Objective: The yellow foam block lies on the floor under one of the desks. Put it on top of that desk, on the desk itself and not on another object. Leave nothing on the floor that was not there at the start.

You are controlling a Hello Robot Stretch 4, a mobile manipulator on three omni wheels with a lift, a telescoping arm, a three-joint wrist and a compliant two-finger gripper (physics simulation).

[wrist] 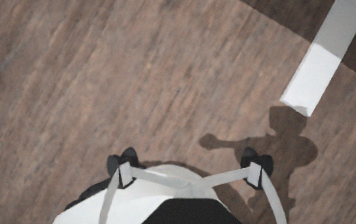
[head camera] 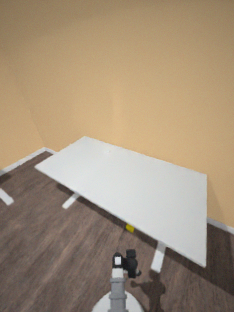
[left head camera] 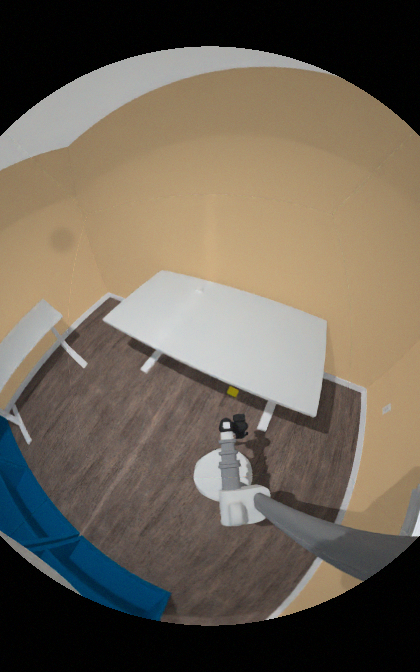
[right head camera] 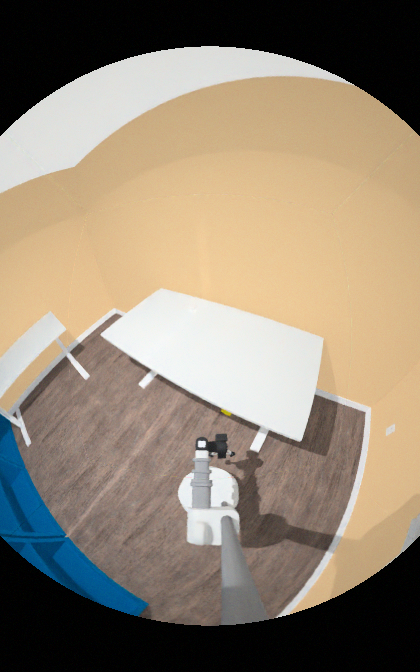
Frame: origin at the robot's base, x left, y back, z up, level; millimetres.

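Seen in the pictures: gripper, between the fingertips: [wrist: 189, 161] [left head camera: 234, 435].
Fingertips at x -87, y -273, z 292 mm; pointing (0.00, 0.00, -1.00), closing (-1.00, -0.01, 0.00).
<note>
Pixels of each thing's top centre, then the offset from my fingertips to it. Level surfaces: height alone.
- yellow foam block, centre of its top: [right head camera: 226, 409] [left head camera: 232, 390] [head camera: 130, 226] dx -64, dy -445, dz -274 mm
- white desk, height of its surface: dz +401 mm
- small white object, centre of its top: [left head camera: 198, 287] [right head camera: 192, 305] dx +190, dy -997, dz +425 mm
The yellow foam block [head camera: 130, 227] [left head camera: 232, 391] [right head camera: 226, 412] lies on the floor at the front edge of the white desk [head camera: 135, 187] [left head camera: 240, 340] [right head camera: 230, 355], partly hidden by the desk top in the head camera and right head camera views. It does not show in the wrist view. My gripper [wrist: 189, 161] points down above the floor, in front of the desk and short of the block. Its two black fingertips stand wide apart with nothing between them. In the head views the wrist hides most of the fingers.
White desk feet [head camera: 158, 257] [left head camera: 267, 416] [right head camera: 259, 439] [wrist: 312, 80] stand on the floor to the right of the block. A small white object [left head camera: 199, 290] [right head camera: 193, 309] is on the desk's back part. A second desk [left head camera: 30, 330] [right head camera: 32, 342] and blue furniture [left head camera: 110, 575] [right head camera: 95, 575] stand on the left.
</note>
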